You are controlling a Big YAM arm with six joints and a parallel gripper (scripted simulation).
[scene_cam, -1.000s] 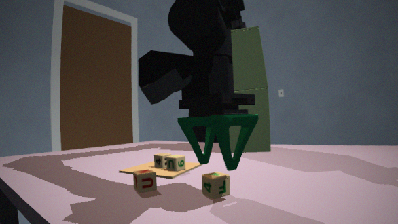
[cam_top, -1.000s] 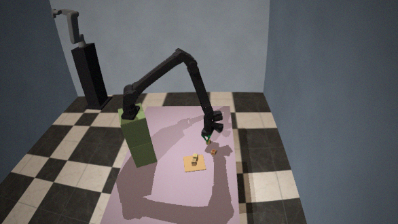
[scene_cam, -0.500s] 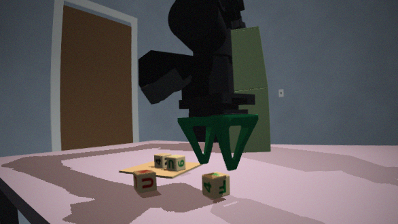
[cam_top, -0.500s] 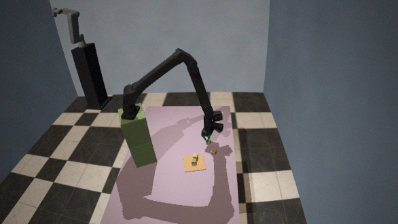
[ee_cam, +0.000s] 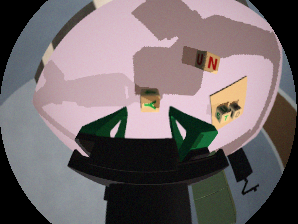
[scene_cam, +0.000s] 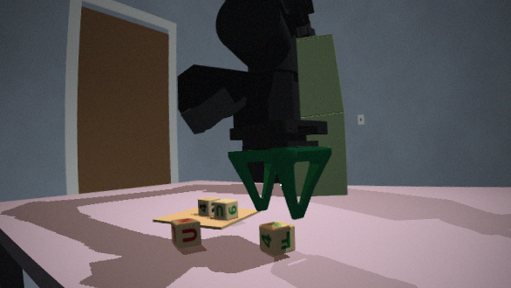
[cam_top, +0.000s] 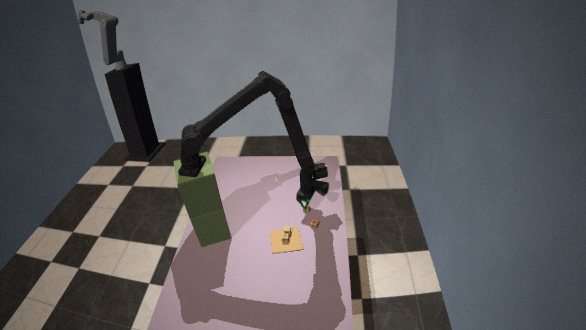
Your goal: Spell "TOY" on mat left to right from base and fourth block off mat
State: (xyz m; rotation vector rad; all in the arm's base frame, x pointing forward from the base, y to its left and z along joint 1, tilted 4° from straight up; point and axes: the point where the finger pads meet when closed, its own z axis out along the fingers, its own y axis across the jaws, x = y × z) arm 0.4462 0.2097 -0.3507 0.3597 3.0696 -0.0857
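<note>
Now: hand 40 mm above the letter block. Also, from my hand: tan mat (210 mm to the right, 70 mm behind, 50 mm below); then black-lettered block (220 mm to the right, 70 mm behind, 30 mm below).
</note>
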